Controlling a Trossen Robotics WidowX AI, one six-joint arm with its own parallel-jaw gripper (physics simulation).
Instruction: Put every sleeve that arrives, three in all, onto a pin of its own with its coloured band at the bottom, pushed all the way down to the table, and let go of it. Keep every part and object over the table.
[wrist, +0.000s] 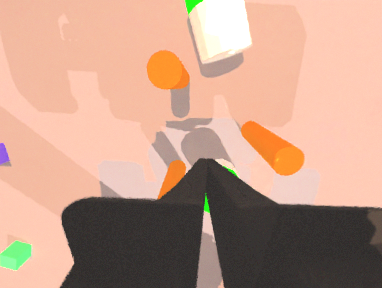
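Observation:
My gripper (205, 165) is shut and empty. Its fingers hide most of a sleeve; a bit of its white wall (225, 163) and parts of its green band (231, 171) show beside and between them. Whether it stands or leans cannot be told. A second white sleeve (221, 31) is at the top edge, partly cut off, its green band (193, 5) at the upper left. Three orange pins show: one pin (165, 70) at the upper left, one pin (272, 147) right of the fingertips, and one pin (172, 179) just left of them, partly hidden by the gripper.
A light green block (16, 254) lies on the pink table (340, 100) at the lower left. Part of a purple block (3, 154) shows at the left edge. Shadows and pale patches cross the table around the pins.

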